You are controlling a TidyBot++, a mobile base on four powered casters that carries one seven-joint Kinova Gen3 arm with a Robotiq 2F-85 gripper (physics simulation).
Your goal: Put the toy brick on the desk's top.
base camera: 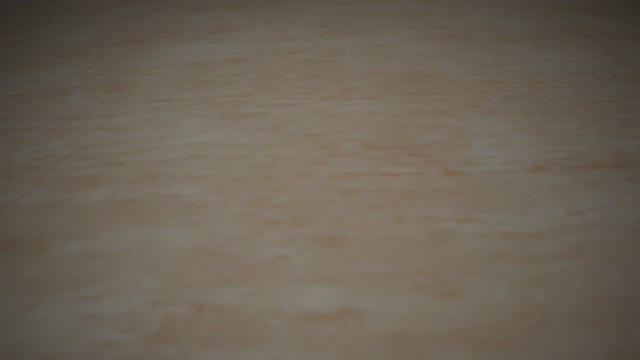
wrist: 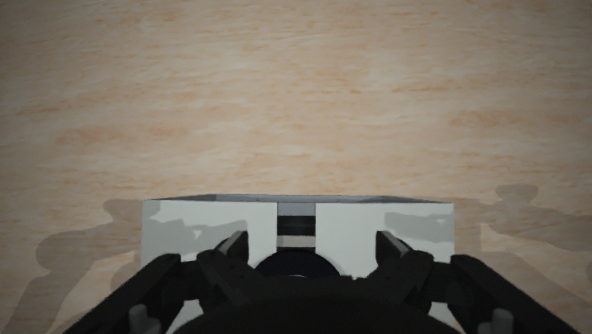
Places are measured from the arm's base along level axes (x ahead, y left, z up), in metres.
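Where they show: gripper, between the fingertips: [wrist: 311, 245].
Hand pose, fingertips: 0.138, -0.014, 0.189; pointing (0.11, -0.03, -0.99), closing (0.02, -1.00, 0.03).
After its pixels a point has its place, as x, y, z.
My gripper [wrist: 311, 245] {0.138, -0.014, 0.189} is open in the wrist view, its two black fingers wide apart with no object between them. It hangs above the pale top of the robot's own base. The toy brick does not show in the base camera view or the wrist view. The desk does not show in either view.
The robot's white base [wrist: 345, 220] {0.124, -0.076, -0.014} fills the lower middle of the wrist view. Wood-patterned floor [base camera: 320, 175] {0.489, 0.011, -0.397} [wrist: 300, 100] {0.460, -0.004, -0.397} spreads ahead of it. Shadows of the arm lie on the floor at both sides of the base.
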